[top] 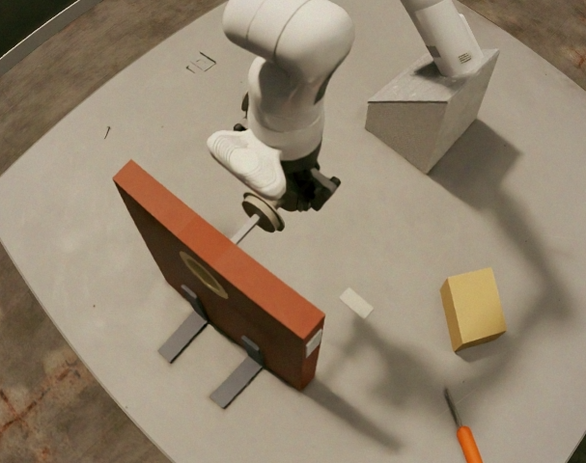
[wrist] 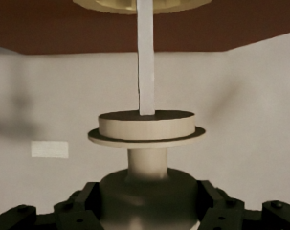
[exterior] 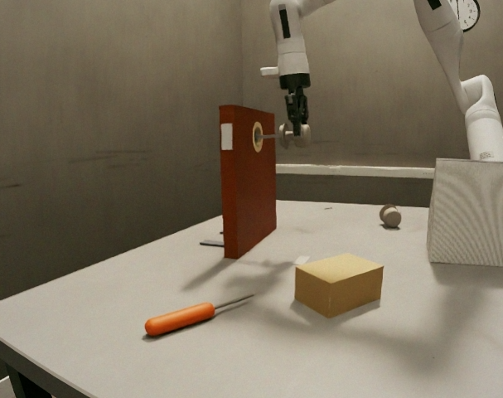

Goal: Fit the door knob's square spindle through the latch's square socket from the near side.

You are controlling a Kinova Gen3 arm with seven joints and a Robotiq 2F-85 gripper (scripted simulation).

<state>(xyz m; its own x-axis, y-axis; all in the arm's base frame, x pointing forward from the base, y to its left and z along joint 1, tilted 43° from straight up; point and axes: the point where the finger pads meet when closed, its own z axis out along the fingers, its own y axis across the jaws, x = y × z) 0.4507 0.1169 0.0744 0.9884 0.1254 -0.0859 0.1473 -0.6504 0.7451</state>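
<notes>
The door knob lies 4 cm ahead of my hand and 1 cm below it. The rest, counted from my hand: tan box (18 cm behind, 27 cm to the left, 26 cm below); orange screwdriver (2 cm behind, 43 cm to the left, 28 cm below); white slip (5 cm behind, 11 cm to the left, 29 cm below).
</notes>
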